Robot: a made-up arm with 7 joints.
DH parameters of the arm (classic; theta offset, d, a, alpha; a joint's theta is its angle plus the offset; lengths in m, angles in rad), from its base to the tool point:
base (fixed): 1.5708 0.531 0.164 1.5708
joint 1: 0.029 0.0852 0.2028 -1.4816
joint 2: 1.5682 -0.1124 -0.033 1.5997
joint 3: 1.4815 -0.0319 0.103 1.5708
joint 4: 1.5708 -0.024 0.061 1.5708
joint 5: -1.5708 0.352 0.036 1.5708
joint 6: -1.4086 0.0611 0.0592 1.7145
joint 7: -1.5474 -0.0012 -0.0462 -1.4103
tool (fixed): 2.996 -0.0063 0 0
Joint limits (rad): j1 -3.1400..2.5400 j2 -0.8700..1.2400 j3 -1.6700..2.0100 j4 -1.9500..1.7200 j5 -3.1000..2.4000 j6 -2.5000..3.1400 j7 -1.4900..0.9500
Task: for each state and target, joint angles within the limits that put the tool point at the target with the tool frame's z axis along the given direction. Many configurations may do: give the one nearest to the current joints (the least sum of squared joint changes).
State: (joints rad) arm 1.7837 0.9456 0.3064 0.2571 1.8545 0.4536 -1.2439
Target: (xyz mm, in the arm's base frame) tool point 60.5 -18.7 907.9 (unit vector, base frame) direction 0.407 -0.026 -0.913
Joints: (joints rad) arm 1.3158 1.2294 0.1988 -0.1869 2.4000 0.1007 -1.4887
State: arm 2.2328 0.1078 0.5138 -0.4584 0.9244 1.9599 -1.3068
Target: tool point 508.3 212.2 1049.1 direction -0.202 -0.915 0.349
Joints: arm 2.0952 0.2870 1.6365 -0.0273 0.9391 1.3734 -1.2923
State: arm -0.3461 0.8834 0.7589 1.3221 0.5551 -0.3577 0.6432
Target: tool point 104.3 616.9 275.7 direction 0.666 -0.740 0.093
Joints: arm -0.8881 0.7526 0.2605 0.8353 0.5245 0.1222 0.3560
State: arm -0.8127 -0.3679 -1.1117 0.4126 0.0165 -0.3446 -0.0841
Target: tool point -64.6 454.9 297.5 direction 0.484 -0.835 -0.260
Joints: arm -1.2529 -0.3479 -0.7125 0.4212 0.0571 -0.2907 -0.6146
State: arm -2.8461 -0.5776 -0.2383 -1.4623 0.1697 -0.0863 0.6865
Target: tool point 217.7 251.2 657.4 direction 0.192 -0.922 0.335
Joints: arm -2.7756 0.0864 -0.5657 -1.9400 0.3754 -0.5237 0.9500
